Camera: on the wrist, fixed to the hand. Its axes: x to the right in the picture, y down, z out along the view.
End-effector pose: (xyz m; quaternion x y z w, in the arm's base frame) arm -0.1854 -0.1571 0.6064 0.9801 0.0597 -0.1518 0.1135
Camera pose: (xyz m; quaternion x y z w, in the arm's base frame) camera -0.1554 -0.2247 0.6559 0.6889 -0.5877 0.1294 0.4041
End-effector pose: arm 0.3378 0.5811 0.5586 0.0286 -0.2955 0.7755 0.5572
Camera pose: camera 0.2754 0.5897 0.4958 0.4265 0.3217 -0.8371 0.1179
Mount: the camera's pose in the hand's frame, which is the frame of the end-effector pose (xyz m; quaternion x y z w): 0.0074 0.0800 -0.0382 -0.2364 0.1406 0.6931 0.6663
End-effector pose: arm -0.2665 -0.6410 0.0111 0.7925 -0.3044 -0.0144 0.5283
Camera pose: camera -0.2847 -0.6336 0.0979 0.1942 -0.6744 0.3960 0.5921
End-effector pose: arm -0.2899 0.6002 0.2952 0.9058 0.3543 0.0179 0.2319
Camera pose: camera -0.2412 0.5693 0.3629 0.7917 -0.3633 0.3838 0.3064
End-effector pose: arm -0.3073 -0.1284 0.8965 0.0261 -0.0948 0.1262 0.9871
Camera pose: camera -0.3137 -0.0464 0.8627 -0.2994 0.0277 0.7495 0.5897
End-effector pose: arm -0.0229 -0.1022 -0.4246 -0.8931 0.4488 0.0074 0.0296
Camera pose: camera -0.0832 -0.1580 -0.3905 0.2921 -0.9205 -0.0060 0.2596
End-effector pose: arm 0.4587 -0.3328 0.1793 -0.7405 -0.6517 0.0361 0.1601
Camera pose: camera 0.5461 -0.3408 0.1939 0.9880 -0.0930 0.1232 0.0018
